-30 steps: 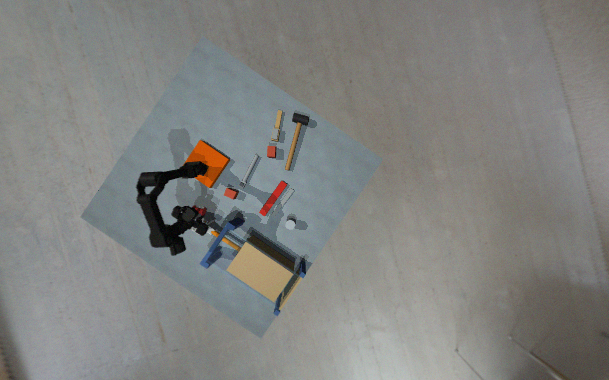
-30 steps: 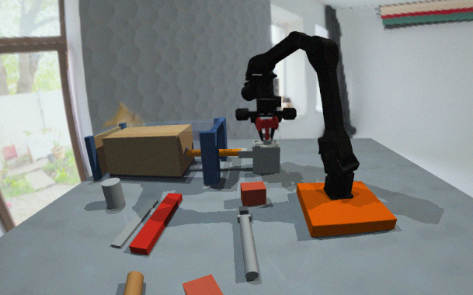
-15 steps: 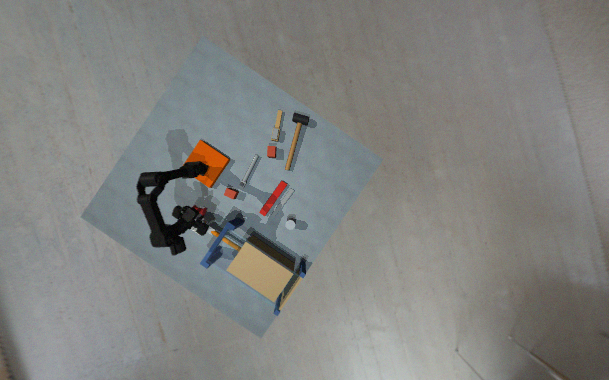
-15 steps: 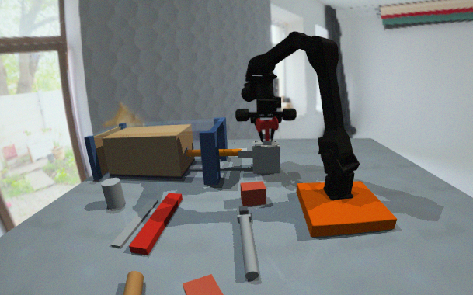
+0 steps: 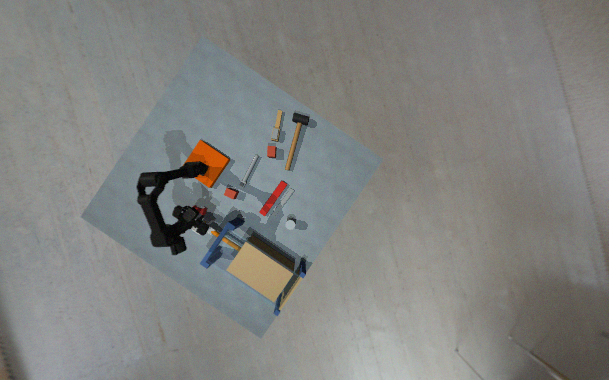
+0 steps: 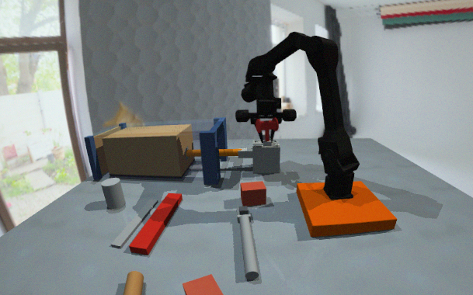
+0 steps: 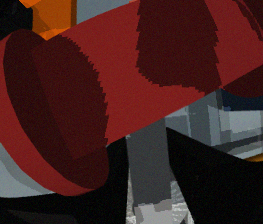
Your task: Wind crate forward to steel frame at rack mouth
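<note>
Right now the grey crank handle is 1 cm to the right of my gripper tip and 2 cm above it. Also, from my gripper tip: grey winch 2 cm behind, 8 cm to the right, 8 cm below; then red knob 3 cm to the left, 5 cm above; then frame 15 cm ahead, 8 cm to the right, 1 cm below.
</note>
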